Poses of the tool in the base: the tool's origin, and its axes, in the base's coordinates. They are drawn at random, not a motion.
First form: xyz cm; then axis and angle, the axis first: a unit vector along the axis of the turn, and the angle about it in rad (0 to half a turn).
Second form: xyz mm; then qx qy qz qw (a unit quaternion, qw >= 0). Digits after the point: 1 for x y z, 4 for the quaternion.
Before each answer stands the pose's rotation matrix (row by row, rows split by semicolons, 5 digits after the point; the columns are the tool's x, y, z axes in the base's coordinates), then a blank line. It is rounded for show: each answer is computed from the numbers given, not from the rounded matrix.
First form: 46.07 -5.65 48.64 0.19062 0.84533 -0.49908 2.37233
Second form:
-0.65598 0.62406 0.42453; -0.07026 0.50953 -0.85758; -0.75150 -0.59239 -0.29040

460.7 -56.5 486.4 0.1767 0.7836 -0.4626 0.3752
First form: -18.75 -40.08 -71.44 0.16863 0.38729 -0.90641 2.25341
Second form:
-0.58445 0.80981 0.05124; -0.59680 -0.38621 -0.70333; -0.54977 -0.44164 0.70902

-187.5 -400.8 -714.4 0.1523 0.3497 -0.8185 0.4296
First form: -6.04 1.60 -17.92 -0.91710 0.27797 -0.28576 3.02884
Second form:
0.68316 -0.47608 0.55375; -0.54039 -0.83961 -0.05517; 0.49120 -0.26155 -0.83085

-60.4 16.0 -179.2 -0.9156 0.2775 -0.2853 0.0563
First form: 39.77 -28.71 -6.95 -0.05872 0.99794 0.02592 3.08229
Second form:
-0.99135 -0.11863 0.05610; -0.11556 0.99177 0.05517; -0.06219 0.04821 -0.99690

397.7 -287.1 -69.5 -0.0587 0.9975 0.0259 0.0296
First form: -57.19 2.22 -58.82 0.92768 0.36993 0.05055 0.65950
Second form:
0.97077 0.04099 0.23650; 0.10294 0.81900 -0.56449; -0.21683 0.57233 0.79083

-571.9 22.2 -588.2 0.3004 0.1198 0.0164 0.9461
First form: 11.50 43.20 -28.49 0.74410 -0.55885 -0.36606 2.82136
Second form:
0.13006 -0.69531 -0.70684; -0.92577 -0.34041 0.16451; -0.35500 0.63298 -0.68797

115.0 432.0 -284.9 0.7346 -0.5517 -0.3614 0.1594
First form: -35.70 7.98 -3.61 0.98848 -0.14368 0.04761 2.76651
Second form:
0.95577 -0.29162 0.03821; -0.25673 -0.89062 -0.37533; 0.14349 0.34892 -0.92610

-357.0 79.8 -36.1 0.9711 -0.1412 0.0468 0.1864
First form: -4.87 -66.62 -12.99 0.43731 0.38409 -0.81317 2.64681
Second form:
-0.52053 0.70191 -0.48618; -0.07034 -0.60272 -0.79485; -0.85094 -0.37955 0.36310

-48.7 -666.2 -129.9 0.4240 0.3724 -0.7884 0.2449
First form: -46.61 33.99 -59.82 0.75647 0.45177 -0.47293 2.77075
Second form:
0.17357 0.83166 -0.52747; 0.48888 -0.53771 -0.68693; -0.85491 -0.13864 -0.49990

-466.1 339.9 -598.2 0.7435 0.4440 -0.4648 0.1844
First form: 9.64 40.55 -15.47 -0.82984 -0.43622 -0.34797 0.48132
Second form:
0.96462 0.20222 -0.16914; -0.11996 0.90800 0.40142; 0.23475 -0.36693 0.90014

96.4 405.5 -154.7 -0.1978 -0.1040 -0.0829 0.9712
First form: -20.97 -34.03 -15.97 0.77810 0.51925 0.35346 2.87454
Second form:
0.22487 0.70047 0.67733; 0.88701 -0.43487 0.15523; 0.40328 0.56590 -0.71911

-209.7 -340.3 -159.7 0.7712 0.5146 0.3503 0.1331
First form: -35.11 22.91 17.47 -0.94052 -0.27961 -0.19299 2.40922
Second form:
0.79874 0.58756 0.12952; 0.32949 -0.60727 0.72295; 0.50344 -0.53478 -0.67865

-351.1 229.1 174.7 -0.8782 -0.2611 -0.1802 0.3581
